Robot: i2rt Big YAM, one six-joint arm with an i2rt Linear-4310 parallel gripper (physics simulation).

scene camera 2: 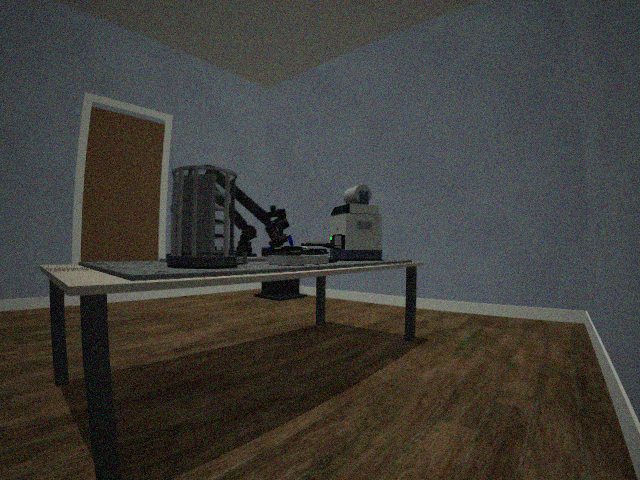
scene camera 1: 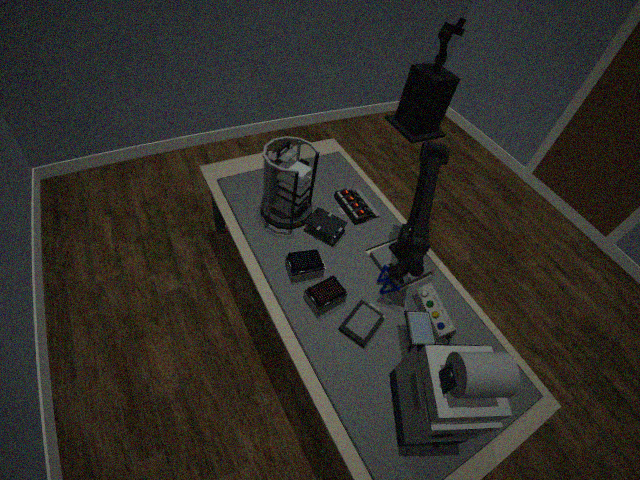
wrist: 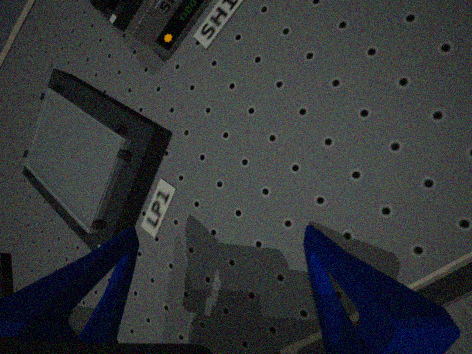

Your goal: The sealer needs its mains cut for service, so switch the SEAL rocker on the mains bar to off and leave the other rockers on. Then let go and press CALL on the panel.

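The mains bar (scene camera 1: 363, 217) is a dark bar at the far end of the table in scene camera 1, with several orange-lit rockers. Their labels are too small to read, so I cannot tell which is SEAL. The panel (scene camera 1: 441, 307) is a pale strip with white, green, yellow and blue buttons beside the arm's base; the CALL label cannot be read. My gripper (scene camera 1: 383, 283) (scene camera 2: 290, 241) (wrist: 221, 234) is open and empty, its blue fingers pointing down low over the grey perforated mat. It is well away from the mains bar and a little to the side of the panel's white-button end.
A frame marked LP1 (wrist: 146, 165) (scene camera 1: 347, 334) and shaker SH1 (scene camera 1: 325, 295) lie near the gripper. Another shaker (scene camera 1: 305, 264), a dark block (scene camera 1: 325, 226) and a round cage rack (scene camera 1: 264, 188) stand farther off. A tilted screen (scene camera 1: 419, 327) and white machine (scene camera 1: 434, 400) (scene camera 2: 361, 232) adjoin the panel.
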